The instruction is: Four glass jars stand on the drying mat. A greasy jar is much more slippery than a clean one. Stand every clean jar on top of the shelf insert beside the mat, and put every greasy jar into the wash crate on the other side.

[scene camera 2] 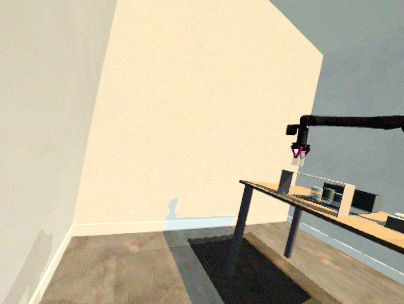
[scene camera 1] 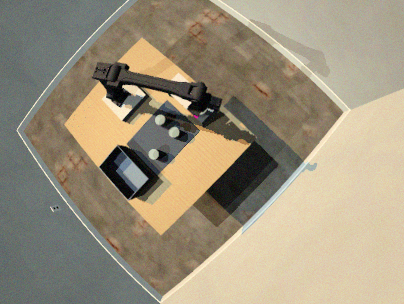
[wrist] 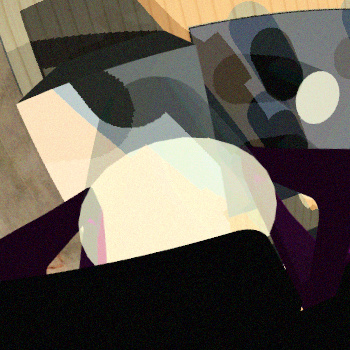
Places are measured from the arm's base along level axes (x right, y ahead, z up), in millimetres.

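Where they show: gripper, between the fingertips: point(scene camera 2: 298, 158) point(scene camera 1: 200, 109) point(wrist: 168, 179); arm's base, origin of its link: point(scene camera 1: 120, 97).
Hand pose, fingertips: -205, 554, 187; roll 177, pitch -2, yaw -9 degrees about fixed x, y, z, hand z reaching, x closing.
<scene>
Things, the pixels of their top centre, and the offset from my fingertips, as dx, dy, dz. "spot": a spot on its surface instead. Level surfaces: height alone.
- shelf insert, centre of its top: point(wrist: 161, 239) point(scene camera 1: 189, 96) point(scene camera 2: 314, 176) -40, -118, -88
- dark drying mat, height of its surface: dz -245
- second jar, centre of its top: point(wrist: 318, 97) point(scene camera 1: 174, 132) point(scene camera 2: 317, 187) +180, -85, -162
- third jar, centre of its top: point(scene camera 1: 153, 154) point(scene camera 2: 329, 189) +363, -110, -162
- wash crate, a spot on its surface: point(scene camera 1: 107, 158) spot: +573, -346, -141
- wooden table top, height of its surface: dz -248
My gripper point(scene camera 1: 197, 116) point(scene camera 2: 300, 152) point(wrist: 168, 179) is shut on a pale, translucent jar point(scene camera 2: 296, 161) point(wrist: 175, 195), held upright over one end of the shelf insert point(scene camera 1: 180, 78) point(scene camera 2: 345, 200) point(wrist: 42, 122). In scene camera 2 the jar's base appears slightly above the shelf top; contact is hard to judge. The arm hides much of the shelf in scene camera 1. Three jars stand on the dark drying mat point(scene camera 1: 140, 140) point(wrist: 325, 45): one jar point(scene camera 1: 160, 119), a second jar point(scene camera 1: 174, 132) and a third jar point(scene camera 1: 154, 154). The wash crate point(scene camera 1: 107, 158) is on the mat's other side.
A white square piece with dark edges point(scene camera 1: 122, 112) is at the arm's base. The wooden table top point(scene camera 1: 200, 162) point(scene camera 2: 265, 185) ends close beyond the shelf insert. The arm point(scene camera 1: 155, 82) point(scene camera 2: 350, 121) reaches across above the table, and its shadow falls over the shelf end.
</scene>
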